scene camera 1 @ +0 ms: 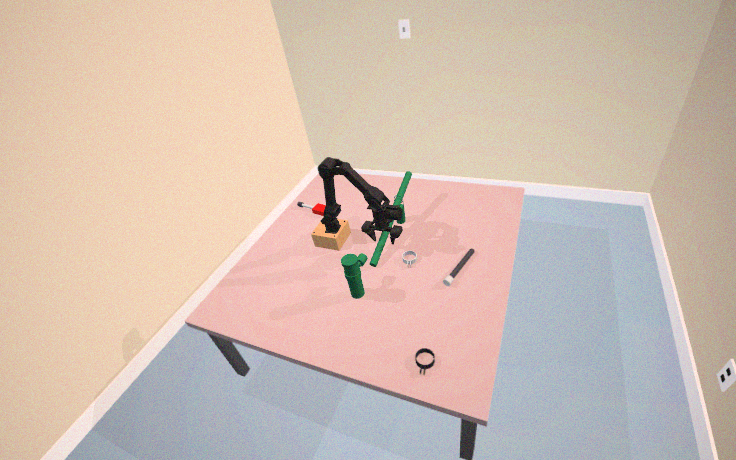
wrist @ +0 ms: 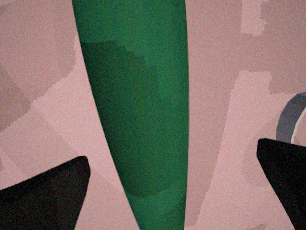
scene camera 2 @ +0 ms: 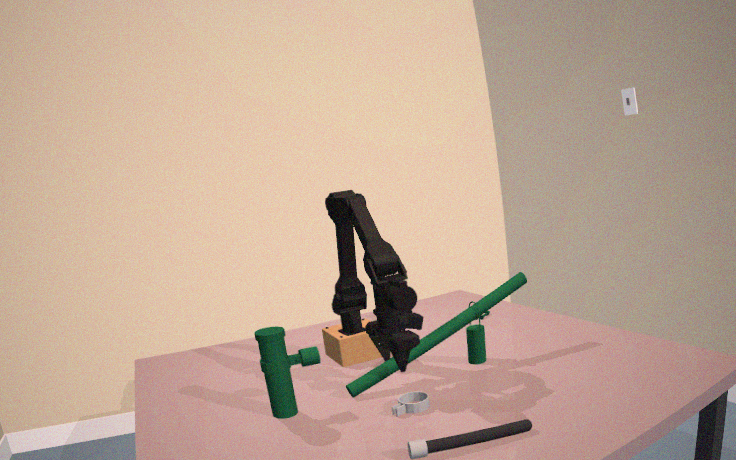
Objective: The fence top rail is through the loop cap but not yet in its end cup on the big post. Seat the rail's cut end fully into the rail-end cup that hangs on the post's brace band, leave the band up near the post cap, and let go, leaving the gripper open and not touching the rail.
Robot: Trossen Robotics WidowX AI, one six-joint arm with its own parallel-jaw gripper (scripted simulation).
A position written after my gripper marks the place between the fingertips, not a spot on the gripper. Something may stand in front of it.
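Observation:
My gripper (scene camera 2: pixel 395 366) and (wrist: pixel 175 158): open, empty. Rail (scene camera 2: pixel 443 332) and (wrist: pixel 137 65). Short green post (scene camera 2: pixel 475 334).

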